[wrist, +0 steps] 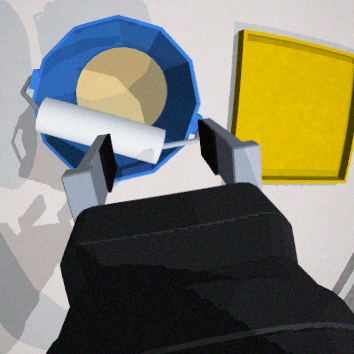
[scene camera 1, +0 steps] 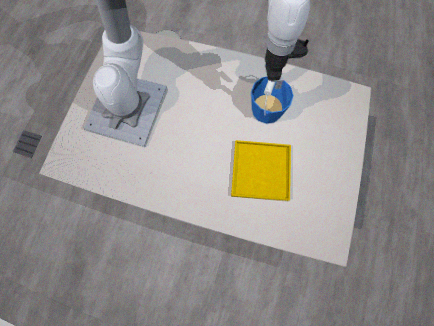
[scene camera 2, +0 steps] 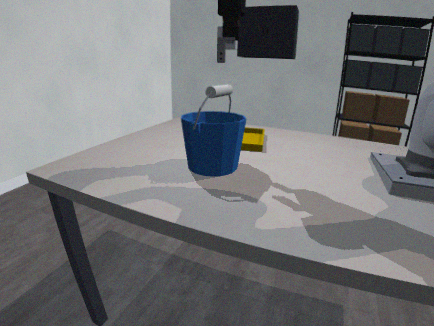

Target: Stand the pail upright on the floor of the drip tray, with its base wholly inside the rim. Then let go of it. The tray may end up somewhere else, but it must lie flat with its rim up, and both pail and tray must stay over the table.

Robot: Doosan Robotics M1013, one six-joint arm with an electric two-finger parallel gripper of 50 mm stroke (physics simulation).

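Where they show: gripper, fingertip midpoint: [wrist: 155, 143] [scene camera 1: 276, 81] [scene camera 2: 221, 62]; arm's base, link origin: [scene camera 1: 126, 105] [scene camera 2: 430, 171].
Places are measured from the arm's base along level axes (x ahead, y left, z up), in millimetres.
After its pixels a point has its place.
A blue pail [scene camera 1: 263, 116] {x 636, y 137, z 45 mm} [scene camera 2: 212, 150] {x 605, y 291, z 44 mm} [wrist: 177, 75] {x 687, y 153, z 58 mm} with a beige inside bottom stands upright on the table, beside the tray and apart from it. Its wire handle is raised, with a white grip [scene camera 1: 269, 88] {x 624, y 182, z 205 mm} [scene camera 2: 219, 91] {x 608, y 252, z 192 mm} [wrist: 100, 130] {x 625, y 217, z 205 mm} above the rim. A square yellow drip tray [scene camera 1: 261, 171] {x 706, y -86, z -32 mm} [scene camera 2: 254, 140] {x 618, y -107, z -31 mm} [wrist: 295, 110] {x 705, y -74, z -31 mm} lies flat, rim up. My gripper [scene camera 1: 274, 82] {x 641, y 179, z 267 mm} [scene camera 2: 220, 57] {x 641, y 179, z 267 mm} [wrist: 155, 143] {x 641, y 179, z 267 mm} is open and empty, and hangs above the pail's handle with a gap in scene camera 2. In the wrist view the left finger overlaps the white grip's lower edge.
The table [scene camera 1: 185, 165] {x 375, y -174, z -36 mm} [scene camera 2: 310, 145] {x 397, y -180, z -35 mm} carries the arm's base plate [scene camera 1: 150, 112] {x 126, y 5, z -3 mm} [scene camera 2: 385, 170] {x 148, y 69, z -2 mm} at the far end from the pail. The pail stands near one long table edge. A shelf rack [scene camera 2: 344, 75] with boxes stands beyond the table.
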